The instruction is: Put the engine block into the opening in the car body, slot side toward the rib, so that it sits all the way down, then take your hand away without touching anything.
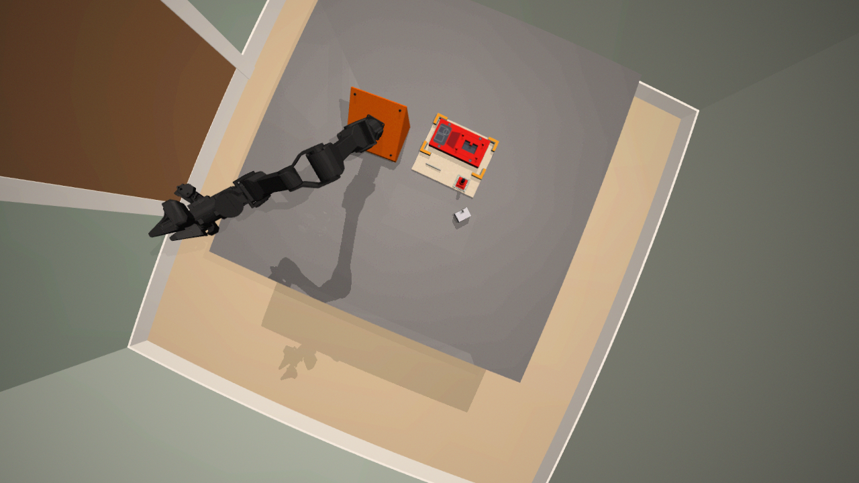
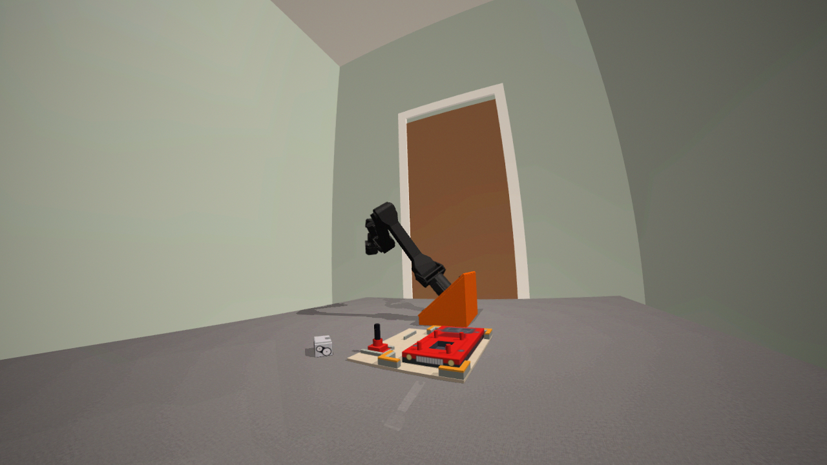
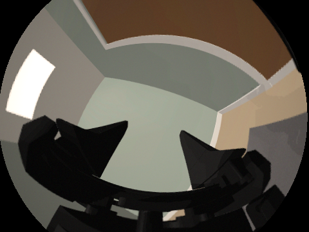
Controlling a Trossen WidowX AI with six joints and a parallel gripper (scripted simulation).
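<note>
Right now the engine block is 630 mm ahead of my gripper tip, 460 mm to the left of it and 350 mm below it.
</note>
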